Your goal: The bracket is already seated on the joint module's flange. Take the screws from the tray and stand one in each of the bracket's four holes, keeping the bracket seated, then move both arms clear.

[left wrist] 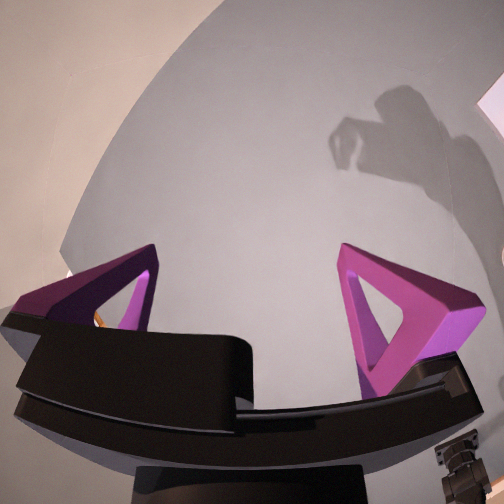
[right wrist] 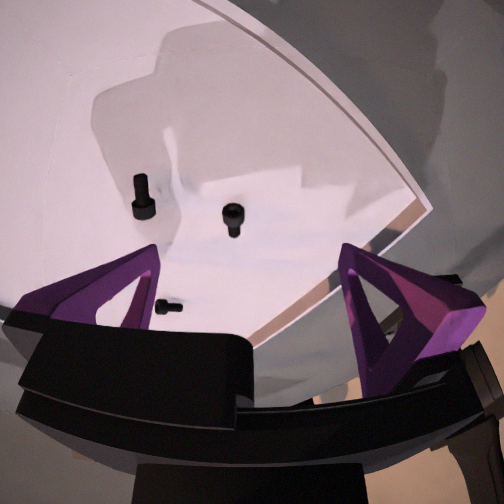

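Observation:
In the right wrist view my right gripper is open and empty, hovering over the pale tray. Three black screws lie in the tray: one standing on its head at the left, one in the middle, and one lying on its side close by my left finger. In the left wrist view my left gripper is open and empty above the grey mat. The bracket and the joint module do not show in either view.
The tray's corner and rim lie to the right of my right gripper. A corner of the tray shows at the right edge of the left wrist view. A dark metal fitting stands at the lower right there.

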